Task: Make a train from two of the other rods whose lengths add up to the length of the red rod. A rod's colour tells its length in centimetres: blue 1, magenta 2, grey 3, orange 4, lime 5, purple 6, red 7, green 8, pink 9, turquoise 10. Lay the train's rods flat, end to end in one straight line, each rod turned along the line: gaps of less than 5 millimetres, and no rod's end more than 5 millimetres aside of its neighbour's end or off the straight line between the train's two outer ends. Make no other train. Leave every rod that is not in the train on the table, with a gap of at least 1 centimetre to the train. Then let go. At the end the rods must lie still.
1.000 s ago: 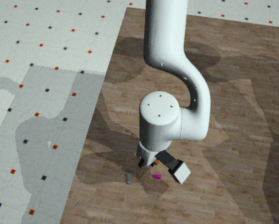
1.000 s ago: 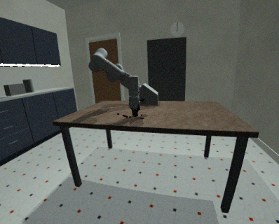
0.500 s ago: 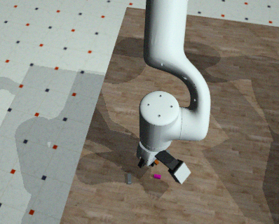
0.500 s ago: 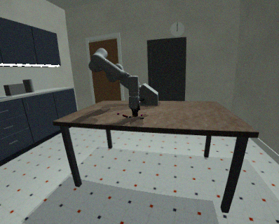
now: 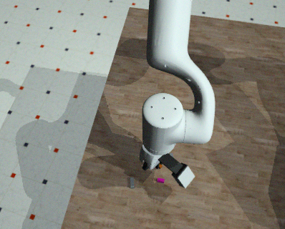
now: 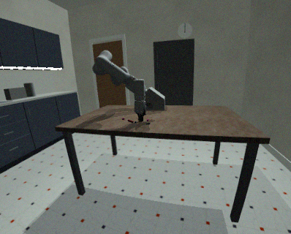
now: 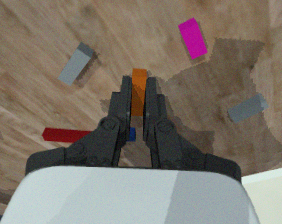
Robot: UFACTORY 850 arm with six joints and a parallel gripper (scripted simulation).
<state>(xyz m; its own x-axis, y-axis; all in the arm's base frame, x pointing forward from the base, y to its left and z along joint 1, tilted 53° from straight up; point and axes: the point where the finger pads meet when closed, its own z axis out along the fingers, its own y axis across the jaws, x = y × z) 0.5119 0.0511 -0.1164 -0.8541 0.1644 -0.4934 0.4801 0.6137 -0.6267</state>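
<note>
Now: the blue rod 40 mm ahead of my hand, 30 mm to the right of it and 20 mm below it. Round my hand: orange rod: 20 mm below; then red rod: 30 mm ahead, 80 mm to the right, 20 mm below; then grey rod: 50 mm ahead, 80 mm to the left, 20 mm below.
</note>
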